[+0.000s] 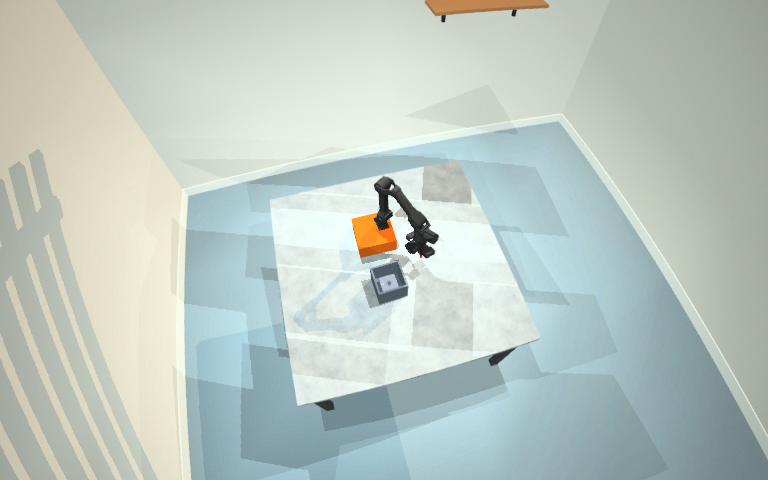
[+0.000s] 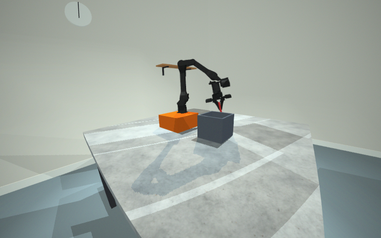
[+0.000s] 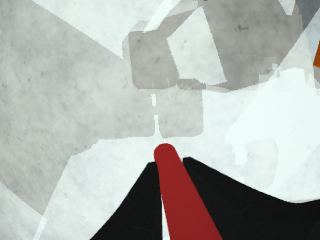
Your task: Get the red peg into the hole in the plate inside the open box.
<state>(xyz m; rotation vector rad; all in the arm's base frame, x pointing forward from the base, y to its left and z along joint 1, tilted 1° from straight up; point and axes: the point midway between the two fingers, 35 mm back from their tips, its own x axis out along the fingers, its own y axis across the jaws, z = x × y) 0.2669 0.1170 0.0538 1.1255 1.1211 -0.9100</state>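
The plate is 6 cm ahead of my gripper tip, 21 cm to the right of it and 8 cm below it. Round my gripper tip: red peg 2 cm above.
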